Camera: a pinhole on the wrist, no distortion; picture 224 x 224 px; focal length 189.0 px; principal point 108.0 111.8 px. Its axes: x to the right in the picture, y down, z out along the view. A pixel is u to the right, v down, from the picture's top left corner.
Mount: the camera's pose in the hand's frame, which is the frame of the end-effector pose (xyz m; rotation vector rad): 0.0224 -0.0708 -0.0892 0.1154 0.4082 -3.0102
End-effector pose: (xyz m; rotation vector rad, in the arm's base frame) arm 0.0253 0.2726 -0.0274 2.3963 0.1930 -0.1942
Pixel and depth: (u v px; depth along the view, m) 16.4 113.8 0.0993
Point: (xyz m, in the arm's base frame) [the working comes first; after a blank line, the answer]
In the camera's frame: -0.0481 0.0011 0.0993

0.0690 0.3403 -0.1086
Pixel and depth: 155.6 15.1 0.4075
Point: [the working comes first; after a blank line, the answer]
In the camera's frame: 0.1026 -0.2085 0.4075

-0.1274 0.0199 -0.2515
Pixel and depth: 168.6 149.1 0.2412
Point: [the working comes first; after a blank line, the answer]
In the camera's frame: 0.0773 0.0476 0.2412

-0.0840 0.3224 -0.2282
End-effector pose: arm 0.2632 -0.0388 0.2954 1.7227 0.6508 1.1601
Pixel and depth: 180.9 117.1 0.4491
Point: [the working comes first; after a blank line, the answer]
In the camera's frame: 0.1732 0.0126 0.4491

0.4992 -0.2166 -0.0153
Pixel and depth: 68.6 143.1 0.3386
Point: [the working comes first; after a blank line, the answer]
In the camera's frame: -0.0706 0.0561 0.3386

0.5163 0.0228 0.1111
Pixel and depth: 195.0 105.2 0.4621
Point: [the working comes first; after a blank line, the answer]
In the camera's frame: 0.2127 -0.0161 0.4621

0.4949 -0.2669 -0.0168
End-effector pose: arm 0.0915 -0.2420 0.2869 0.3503 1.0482 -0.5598
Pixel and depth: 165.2 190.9 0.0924
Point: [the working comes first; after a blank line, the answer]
In the camera's frame: 0.0280 0.0387 0.0924

0.0001 -0.3428 0.2856
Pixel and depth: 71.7 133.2 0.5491
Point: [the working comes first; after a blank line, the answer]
In the camera's frame: -0.1055 0.0622 0.5491

0.2796 -0.7125 0.3956
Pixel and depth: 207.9 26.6 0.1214
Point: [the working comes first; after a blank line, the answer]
In the camera's frame: 0.0642 -0.0547 0.1214

0.0631 -0.2923 0.3516
